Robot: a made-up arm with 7 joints.
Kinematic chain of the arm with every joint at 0, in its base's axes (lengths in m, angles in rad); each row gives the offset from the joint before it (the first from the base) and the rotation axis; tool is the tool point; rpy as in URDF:
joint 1: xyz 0 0 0.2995 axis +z
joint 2: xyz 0 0 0 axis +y
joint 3: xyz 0 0 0.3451 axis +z
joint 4: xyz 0.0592 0 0 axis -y
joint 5: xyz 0.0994 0 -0.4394 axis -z
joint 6: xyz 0 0 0 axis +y
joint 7: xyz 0.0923 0 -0.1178 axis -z
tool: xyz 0 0 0 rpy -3.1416 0 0
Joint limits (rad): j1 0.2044..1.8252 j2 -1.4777..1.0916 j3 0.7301..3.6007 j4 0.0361..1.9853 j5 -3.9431..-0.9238 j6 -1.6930..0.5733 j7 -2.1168..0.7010
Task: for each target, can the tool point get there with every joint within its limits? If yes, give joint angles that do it. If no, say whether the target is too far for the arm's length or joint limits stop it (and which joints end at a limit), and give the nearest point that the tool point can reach.
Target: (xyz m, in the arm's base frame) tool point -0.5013 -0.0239 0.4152
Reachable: yes | joints 1.2674 -0.9810 1.5762 1.3644 -3.1597 -0.9595 -0.3972
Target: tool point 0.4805 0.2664 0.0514
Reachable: no: joint limits stop it (at a limit: joint 1, joint 2, joint 3, joint 5) | nearest point 0.4464 0.3302 0.0911 | short by 0.083 m
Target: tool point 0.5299 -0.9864 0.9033
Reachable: no: too far | nearest point 0.3674 -0.6838 0.7181 | short by 0.390 m
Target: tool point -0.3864 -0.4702 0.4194
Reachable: yes | joints 1.6550 -0.9833 1.6994 1.8201 -2.4834 -1.2487 -0.5650
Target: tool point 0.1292 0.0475 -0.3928
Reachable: no: joint limits stop it (at a limit: joint 1, joint 2, joint 5) | nearest point 0.1225 -0.0374 -0.2449 | short by 0.171 m
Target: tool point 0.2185 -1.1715 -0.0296
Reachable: no: too far | nearest point 0.1559 -0.8357 0.0647 | short by 0.354 m
